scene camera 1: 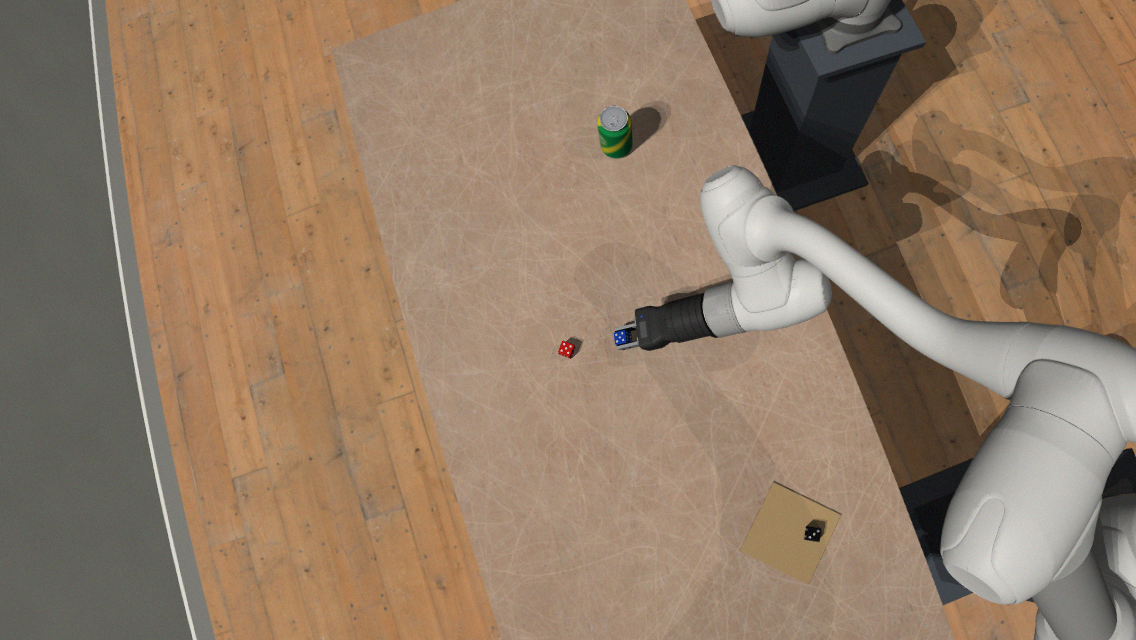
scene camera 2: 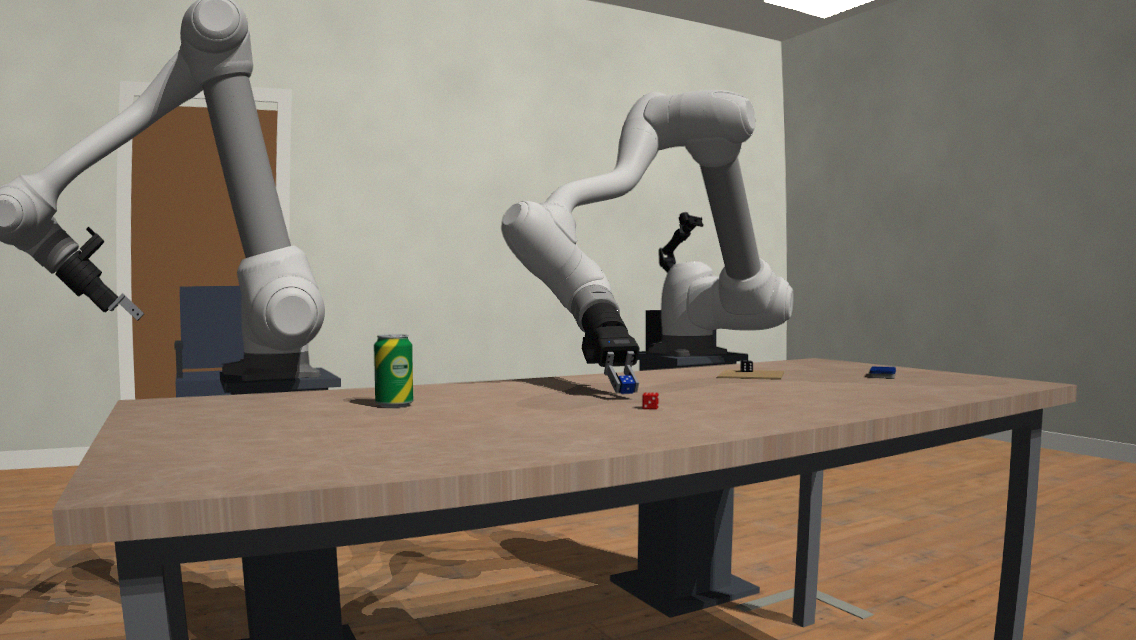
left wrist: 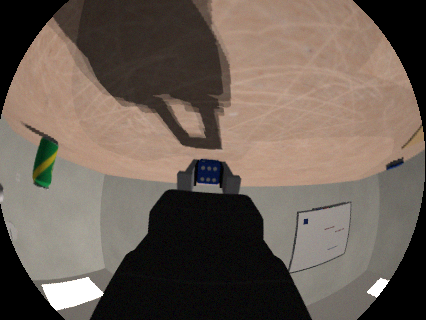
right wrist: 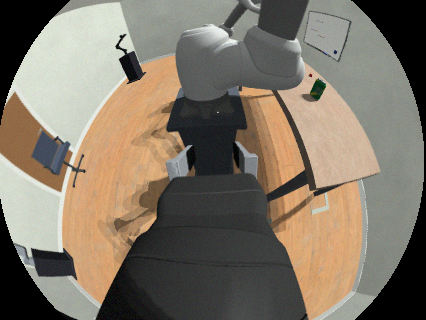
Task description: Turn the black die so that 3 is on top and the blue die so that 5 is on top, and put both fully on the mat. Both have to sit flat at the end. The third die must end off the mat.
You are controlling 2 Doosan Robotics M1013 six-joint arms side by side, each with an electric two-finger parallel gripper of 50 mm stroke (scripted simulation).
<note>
I see my left gripper, my right gripper and a tan mat.
My left gripper shows as well in scene camera 1 and in the left wrist view. My right gripper also shows in the right wrist view.
</note>
